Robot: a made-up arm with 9 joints.
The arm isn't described. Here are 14 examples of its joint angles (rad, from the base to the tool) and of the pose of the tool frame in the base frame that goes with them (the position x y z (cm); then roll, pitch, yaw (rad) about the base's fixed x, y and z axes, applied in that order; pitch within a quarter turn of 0, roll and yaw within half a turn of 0).
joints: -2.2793 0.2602 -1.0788 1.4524 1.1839 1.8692 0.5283 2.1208 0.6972
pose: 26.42 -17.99 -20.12 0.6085 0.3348 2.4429
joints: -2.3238 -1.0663 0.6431 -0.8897 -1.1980 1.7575 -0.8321 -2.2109 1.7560
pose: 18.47 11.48 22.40 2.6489 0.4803 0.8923
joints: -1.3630 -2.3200 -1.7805 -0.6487 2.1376 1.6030 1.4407 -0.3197 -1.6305
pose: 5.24 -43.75 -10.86 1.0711 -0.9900 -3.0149
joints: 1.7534 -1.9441 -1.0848 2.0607 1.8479 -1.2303 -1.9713 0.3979 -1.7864
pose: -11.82 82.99 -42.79 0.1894 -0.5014 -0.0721
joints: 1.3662 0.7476 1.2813 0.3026 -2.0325 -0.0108 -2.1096 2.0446 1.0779
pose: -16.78 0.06 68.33 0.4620 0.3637 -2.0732
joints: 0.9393 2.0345 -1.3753 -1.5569 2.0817 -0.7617 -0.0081 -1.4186 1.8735
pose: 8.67 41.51 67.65 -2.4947 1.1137 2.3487
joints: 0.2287 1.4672 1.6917 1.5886 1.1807 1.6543 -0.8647 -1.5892 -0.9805
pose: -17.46 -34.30 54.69 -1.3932 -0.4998 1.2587
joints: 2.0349 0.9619 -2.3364 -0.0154 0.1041 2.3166 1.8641 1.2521 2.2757
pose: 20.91 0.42 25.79 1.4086 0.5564 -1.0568
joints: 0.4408 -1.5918 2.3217 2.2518 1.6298 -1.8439 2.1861 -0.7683 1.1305
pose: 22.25 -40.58 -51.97 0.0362 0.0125 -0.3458
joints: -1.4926 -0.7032 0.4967 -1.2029 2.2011 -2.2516 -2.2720 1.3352 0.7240
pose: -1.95 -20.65 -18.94 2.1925 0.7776 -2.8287
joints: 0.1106 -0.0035 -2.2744 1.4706 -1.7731 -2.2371 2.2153 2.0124 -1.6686
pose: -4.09 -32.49 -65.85 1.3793 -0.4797 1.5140
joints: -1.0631 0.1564 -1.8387 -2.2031 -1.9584 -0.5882 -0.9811 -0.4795 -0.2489
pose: -13.53 -47.36 -44.89 0.0289 -0.7573 -2.2439
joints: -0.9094 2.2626 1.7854 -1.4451 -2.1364 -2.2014 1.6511 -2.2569 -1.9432
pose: 8.91 -1.47 76.74 2.1254 -0.1612 -0.6301
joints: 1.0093 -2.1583 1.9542 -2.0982 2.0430 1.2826 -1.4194 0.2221 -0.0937
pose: -67.15 6.96 -43.57 0.2475 0.7476 -0.3004
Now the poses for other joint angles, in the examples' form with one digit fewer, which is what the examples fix.
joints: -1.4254 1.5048 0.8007 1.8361 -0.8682 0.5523 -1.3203 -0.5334 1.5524
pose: 24.5 1.1 53.5 -2.258 0.724 2.983
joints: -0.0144 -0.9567 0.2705 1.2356 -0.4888 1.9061 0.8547 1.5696 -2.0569
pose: -2.1 -1.9 42.3 -2.533 -0.217 -2.621
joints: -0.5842 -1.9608 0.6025 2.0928 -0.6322 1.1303 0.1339 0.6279 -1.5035
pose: 24.5 -7.9 13.4 3.110 -0.161 -2.266
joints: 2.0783 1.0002 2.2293 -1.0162 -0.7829 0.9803 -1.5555 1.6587 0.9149
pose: -27.1 -15.6 30.9 -0.855 0.182 1.390
